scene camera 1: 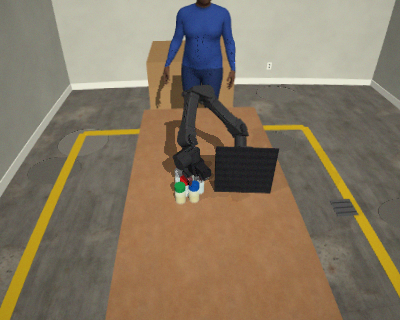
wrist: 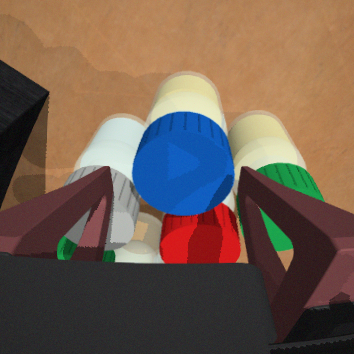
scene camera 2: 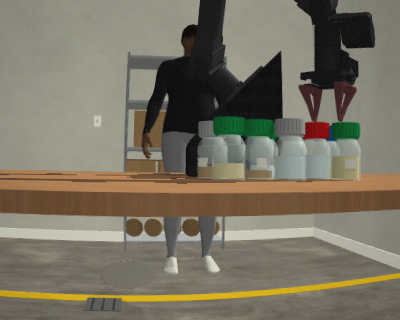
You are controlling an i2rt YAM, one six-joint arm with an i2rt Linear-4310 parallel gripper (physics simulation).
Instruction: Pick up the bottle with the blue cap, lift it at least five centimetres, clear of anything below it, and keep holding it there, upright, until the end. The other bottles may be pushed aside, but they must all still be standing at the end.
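Pixels of known places: gripper, fingertip midpoint: [scene camera 1: 195, 183] [wrist: 175, 177] [scene camera 2: 326, 121]; arm's base, link origin: [scene camera 1: 240, 151] [scene camera 2: 236, 95].
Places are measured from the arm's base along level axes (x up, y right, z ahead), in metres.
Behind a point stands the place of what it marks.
The bottle with the blue cap [scene camera 1: 194, 193] {x -0.138, y -0.137, z 0.249 m} [scene camera 2: 331, 132] {x -0.112, y -0.108, z 0.276 m} [wrist: 183, 160] {x -0.098, y -0.121, z 0.244 m} stands upright on the table [scene camera 1: 210, 260] {x -0.203, y -0.487, z 0.213 m} [scene camera 2: 150, 202] {x -0.211, y 0.265, z 0.586 m} [wrist: 290, 40] {x -0.203, y -0.198, z 0.292 m}, with pale yellow content. In scene camera 2 it is mostly hidden behind other bottles. My gripper [scene camera 2: 327, 120] {x -0.086, y -0.118, z 0.241 m} [wrist: 175, 177] {x -0.086, y -0.118, z 0.241 m} is partly open and points down, with its fingertips at about the height of the cap tops. In the wrist view the fingertips lie on either side of the blue cap, with gaps at both sides. The fingers are hard to make out in scene camera 1.
A red-capped bottle [scene camera 2: 317, 131] {x -0.115, y -0.053, z 0.313 m} [wrist: 200, 237] {x -0.098, y -0.077, z 0.281 m}, a green-capped bottle [scene camera 1: 180, 194] {x -0.136, y -0.139, z 0.318 m} [scene camera 2: 346, 150] {x -0.149, y -0.098, z 0.342 m} [wrist: 295, 182] {x -0.102, y -0.138, z 0.306 m} and a grey-capped bottle [wrist: 112, 145] {x -0.147, y -0.079, z 0.209 m} stand close around it. Several other bottles stand upright in the cluster. A black panel [scene camera 1: 246, 170] {x -0.051, y -0.090, z -0.017 m} [scene camera 2: 260, 90] {x -0.010, y -0.015, z 0.129 m} [wrist: 20, 130] {x -0.167, y -0.040, z 0.133 m} stands beside them.
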